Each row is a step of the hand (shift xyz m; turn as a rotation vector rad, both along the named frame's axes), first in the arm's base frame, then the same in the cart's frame.
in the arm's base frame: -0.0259 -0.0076 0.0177 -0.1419 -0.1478 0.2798
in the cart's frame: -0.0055 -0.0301 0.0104 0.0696 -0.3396 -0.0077
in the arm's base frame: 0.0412 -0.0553 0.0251 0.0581 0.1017 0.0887
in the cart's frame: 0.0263 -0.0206 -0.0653 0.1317 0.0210 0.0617
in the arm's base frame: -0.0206 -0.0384 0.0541 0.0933 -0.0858 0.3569
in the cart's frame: 0.0146 -0.0666 -0.0134 0.2894 -0.2313 -0.0790
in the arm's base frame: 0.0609 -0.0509 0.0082 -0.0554 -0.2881 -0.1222
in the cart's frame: 0.0275 0.0039 -0.0748 -0.2123 -0.0863 -0.2202
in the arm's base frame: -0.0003 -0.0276 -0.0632 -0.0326 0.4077 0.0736
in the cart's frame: -0.0546 0.0294 -0.0302 0.1602 0.1278 0.3615
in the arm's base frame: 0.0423 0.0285 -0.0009 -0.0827 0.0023 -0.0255
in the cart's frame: 0.0342 0.0378 -0.0004 -0.0686 -0.0276 0.0450
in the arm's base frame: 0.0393 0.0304 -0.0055 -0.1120 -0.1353 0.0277
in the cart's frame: 0.0296 0.0402 0.0023 -0.0909 -0.1461 -0.0450
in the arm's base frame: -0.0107 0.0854 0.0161 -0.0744 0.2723 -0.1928
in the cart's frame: 0.0317 0.0241 0.0780 -0.1007 0.2201 0.2414
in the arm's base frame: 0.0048 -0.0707 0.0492 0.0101 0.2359 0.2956
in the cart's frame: 0.0166 -0.0646 -0.0547 0.2939 -0.0815 0.2239
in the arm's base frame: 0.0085 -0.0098 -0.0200 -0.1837 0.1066 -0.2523
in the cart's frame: -0.0123 0.0136 -0.0152 -0.2626 0.1200 0.1594
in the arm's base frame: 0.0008 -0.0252 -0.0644 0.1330 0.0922 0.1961
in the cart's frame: -0.0540 0.0320 -0.0290 0.2526 -0.0147 0.0252
